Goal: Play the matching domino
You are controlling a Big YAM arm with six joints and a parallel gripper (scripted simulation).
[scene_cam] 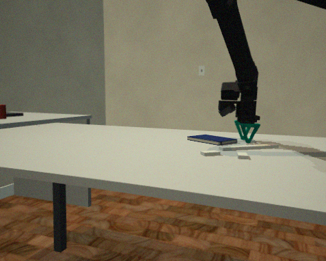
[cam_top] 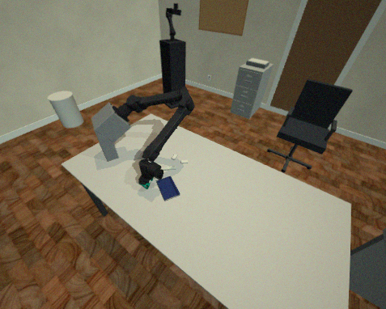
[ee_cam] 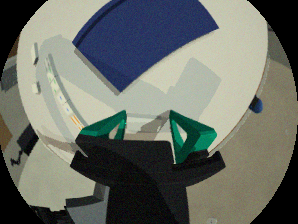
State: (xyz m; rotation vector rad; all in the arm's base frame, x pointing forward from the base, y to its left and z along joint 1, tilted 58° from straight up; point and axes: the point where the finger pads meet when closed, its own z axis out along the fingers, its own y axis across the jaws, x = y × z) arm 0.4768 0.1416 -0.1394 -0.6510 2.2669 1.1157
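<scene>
The white domino is 20 mm behind my hand. Round my hand: book: 100 mm ahead, 80 mm to the left.
</scene>
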